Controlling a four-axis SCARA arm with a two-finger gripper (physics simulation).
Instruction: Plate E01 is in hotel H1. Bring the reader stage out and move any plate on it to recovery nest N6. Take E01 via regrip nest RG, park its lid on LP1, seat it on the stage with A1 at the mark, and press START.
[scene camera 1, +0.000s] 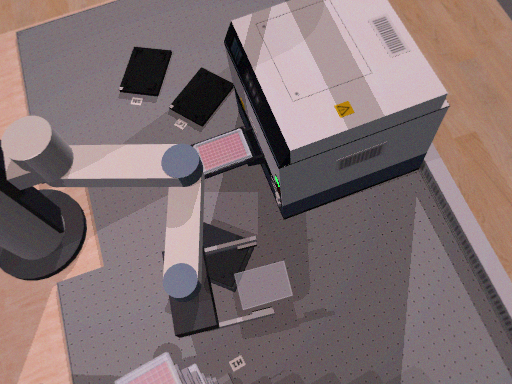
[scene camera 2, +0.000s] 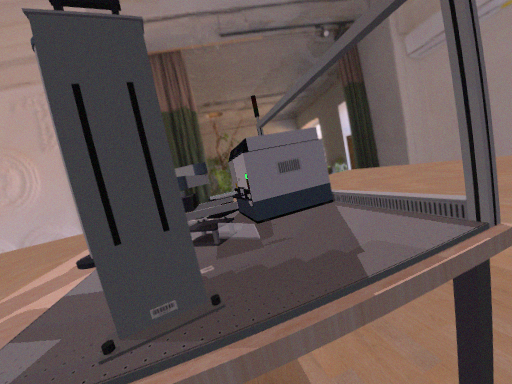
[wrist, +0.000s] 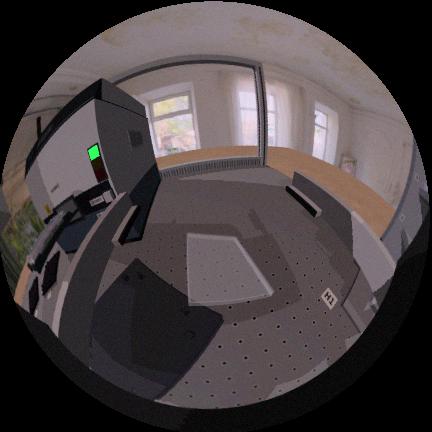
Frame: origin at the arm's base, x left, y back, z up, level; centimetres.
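Seen in the pictures: gripper, fingertip midpoint: (scene camera 1: 265, 274) (scene camera 2: 234, 201) (wrist: 214, 184); arm's base, origin of the base link: (scene camera 1: 41, 234).
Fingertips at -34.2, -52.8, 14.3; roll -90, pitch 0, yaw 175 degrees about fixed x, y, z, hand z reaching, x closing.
Observation:
Offsets run from my fingertips to a thing's top centre, as dx, dy, dz. "spot": to the spot under its first point.
My gripper (scene camera 1: 264, 277) (wrist: 214, 184) is open, with its fingers wide apart above a clear lid-like plate (scene camera 1: 267, 291) (wrist: 225, 272). Nothing is between the fingers. The clear piece appears low, beside a black nest @[+11.5, +10.3, -6.0] (scene camera 1: 227, 265) (wrist: 155, 330) partly under the gripper; its exact height and any contact with the nest cannot be told. A pink-welled plate @[+32.6, -0.1, +0.9] (scene camera 1: 223, 151) sits on the reader stage @[spot: +28.2, -7.0, -2.4] (scene camera 1: 255, 161), which is out. The black nest N6 @[+74.4, +13.5, -11.2] (scene camera 1: 146, 71) and black nest LP1 @[+59.2, +0.0, -11.0] (scene camera 1: 201, 96) show bare tops. The START label @[spot: +20.5, -9.2, -1.6] (wrist: 96, 201) is on the reader front. E01 cannot be identified.
The white and grey reader @[+33.3, -27.8, +22.1] (scene camera 1: 340, 75) (scene camera 2: 287, 165) (wrist: 122, 145) stands beyond the stage. The H1 label @[spot: -14.1, +12.5, -13.0] (scene camera 1: 237, 363) (wrist: 329, 298) lies near a stack with a pink plate @[spot: -16.1, +20.8, +29.9] (scene camera 1: 152, 372) on top. A tall grey hotel panel (scene camera 2: 112, 150) stands at the near side. A frame post @[spot: -37.1, -47.6, +11.3] (scene camera 2: 472, 110) rises at a table corner.

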